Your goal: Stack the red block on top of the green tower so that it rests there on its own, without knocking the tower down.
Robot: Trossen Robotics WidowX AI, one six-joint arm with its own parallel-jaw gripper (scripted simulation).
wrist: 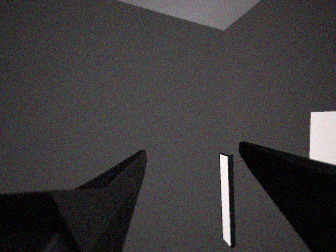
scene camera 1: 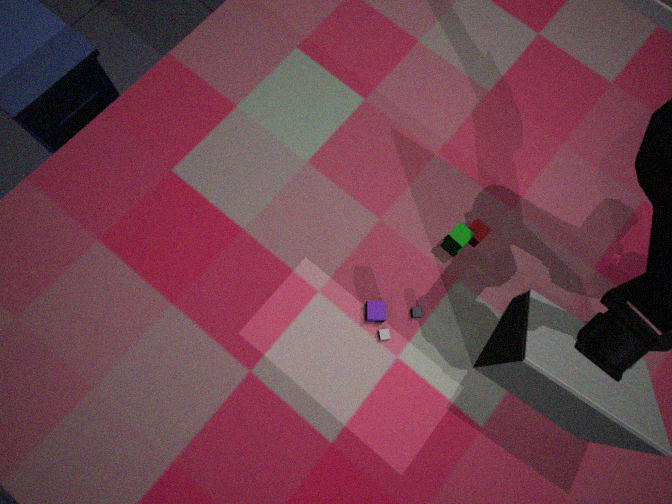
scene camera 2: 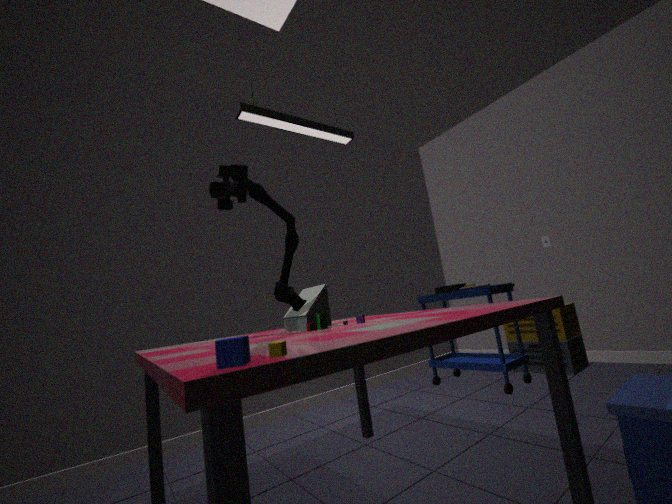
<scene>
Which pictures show the blue block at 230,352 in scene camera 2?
Scene camera 2 only.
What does my gripper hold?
Nothing.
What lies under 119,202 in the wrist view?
My gripper.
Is my gripper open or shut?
Open.
</scene>
